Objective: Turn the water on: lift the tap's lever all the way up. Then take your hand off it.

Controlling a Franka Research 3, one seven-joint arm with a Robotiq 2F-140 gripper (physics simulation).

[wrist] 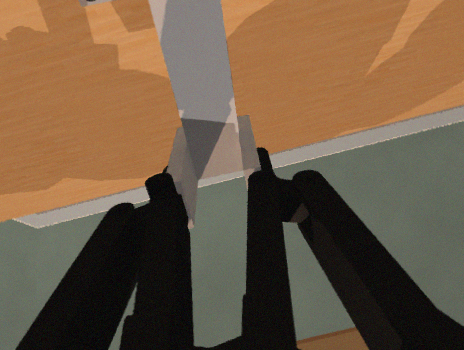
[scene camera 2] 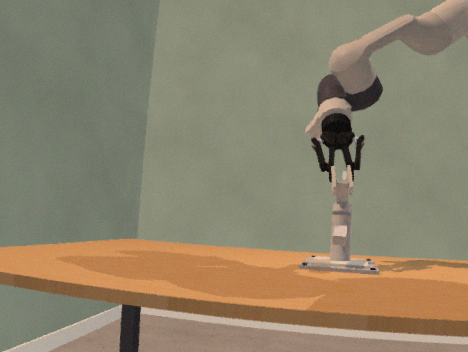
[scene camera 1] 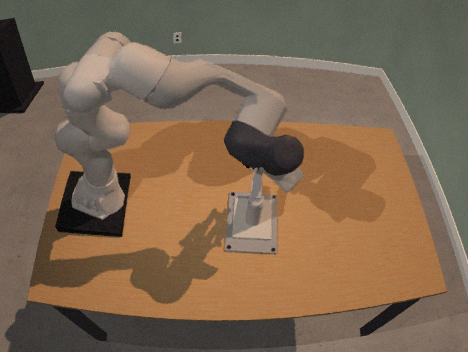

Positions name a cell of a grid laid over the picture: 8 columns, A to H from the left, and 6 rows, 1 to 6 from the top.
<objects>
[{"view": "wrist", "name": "my gripper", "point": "D3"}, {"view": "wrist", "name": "tap lever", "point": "D1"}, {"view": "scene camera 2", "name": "my gripper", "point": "F4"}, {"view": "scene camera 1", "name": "grey base plate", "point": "E5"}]
</objects>
